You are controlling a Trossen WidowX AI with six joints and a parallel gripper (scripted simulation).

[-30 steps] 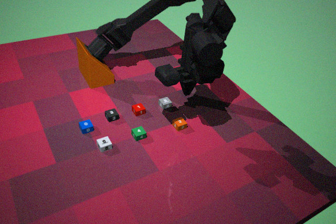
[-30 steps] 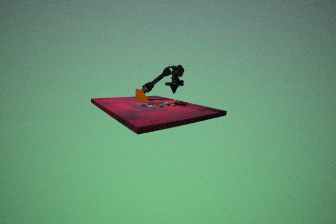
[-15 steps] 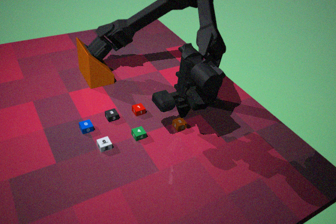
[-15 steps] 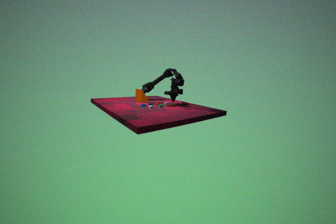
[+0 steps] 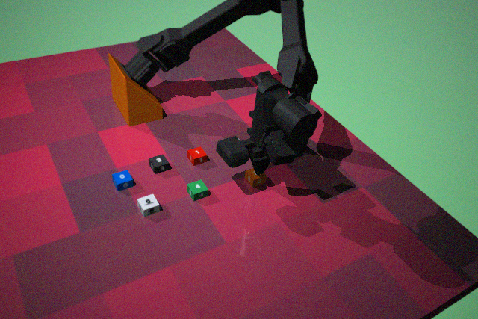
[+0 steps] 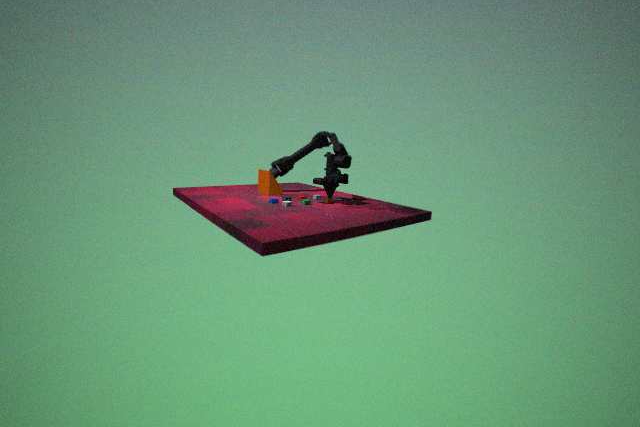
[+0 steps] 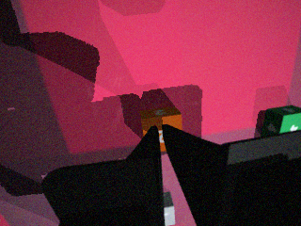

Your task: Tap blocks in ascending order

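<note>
Now: the orange block 2 1 cm below my gripper tip and 1 cm behind it. Also, from my gripper tip: red block 1 (12 cm behind, 8 cm to the right, 1 cm below); green block 4 (13 cm to the right, 3 cm behind, 1 cm below); grey block (11 cm behind, 1 cm to the left, 1 cm below).
</note>
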